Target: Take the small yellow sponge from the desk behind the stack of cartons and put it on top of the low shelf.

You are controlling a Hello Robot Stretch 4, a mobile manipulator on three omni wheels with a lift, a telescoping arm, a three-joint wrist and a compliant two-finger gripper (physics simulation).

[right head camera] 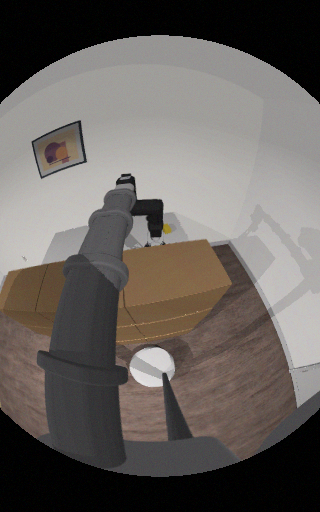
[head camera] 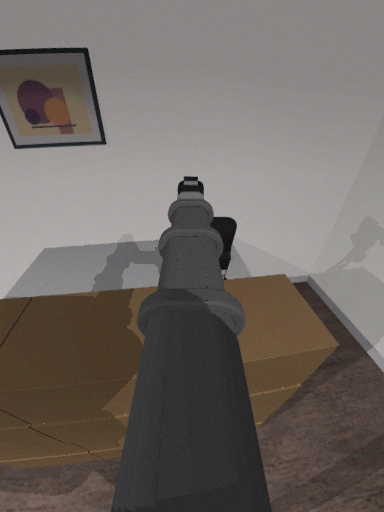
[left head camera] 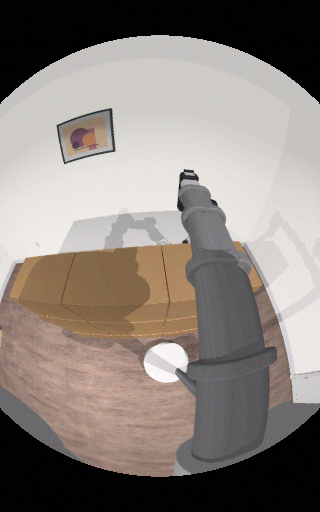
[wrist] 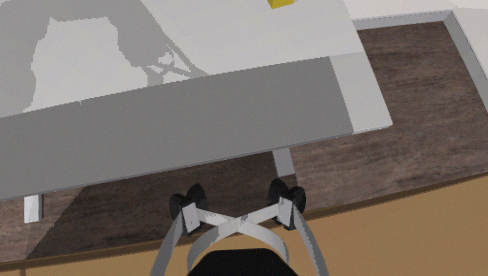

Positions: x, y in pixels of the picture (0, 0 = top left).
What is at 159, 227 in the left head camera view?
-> A grey desk.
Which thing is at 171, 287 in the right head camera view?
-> A stack of brown cartons.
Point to a grey desk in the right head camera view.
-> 64, 243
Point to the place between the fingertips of the gripper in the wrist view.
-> At 237, 197
